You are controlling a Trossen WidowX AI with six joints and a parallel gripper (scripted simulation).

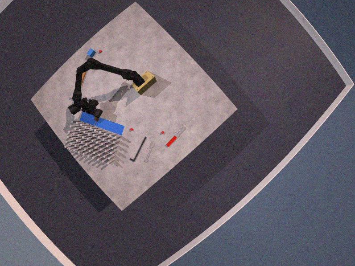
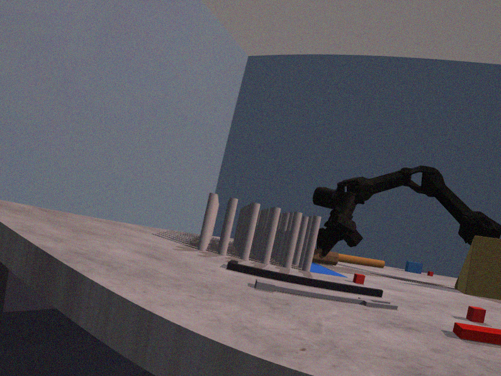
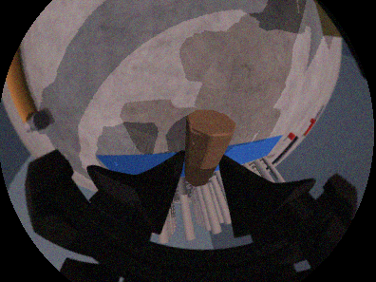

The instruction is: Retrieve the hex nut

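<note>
Right now the blue taped strip is 2 cm ahead of my gripper tip, 6 cm to the left of it and 2 cm below it. The rest, counted from my gripper tip: hook tool (9 cm ahead, 6 cm to the left); then grey wrench (16 cm behind, 49 cm to the left, 2 cm below); then blue cube (26 cm behind, 47 cm to the right).
</note>
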